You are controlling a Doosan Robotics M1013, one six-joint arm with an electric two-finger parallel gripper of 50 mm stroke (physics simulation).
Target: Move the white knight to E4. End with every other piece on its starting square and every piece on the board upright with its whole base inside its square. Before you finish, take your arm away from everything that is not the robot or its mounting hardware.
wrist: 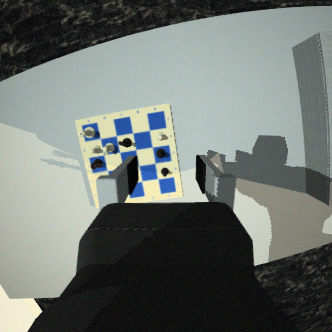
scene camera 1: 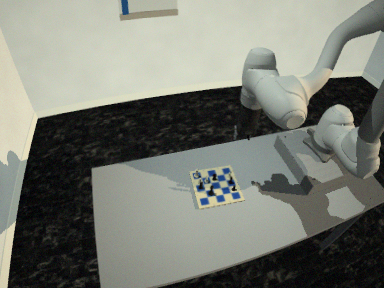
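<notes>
A chessboard appears in the pictures, and so does the gripper.
</notes>
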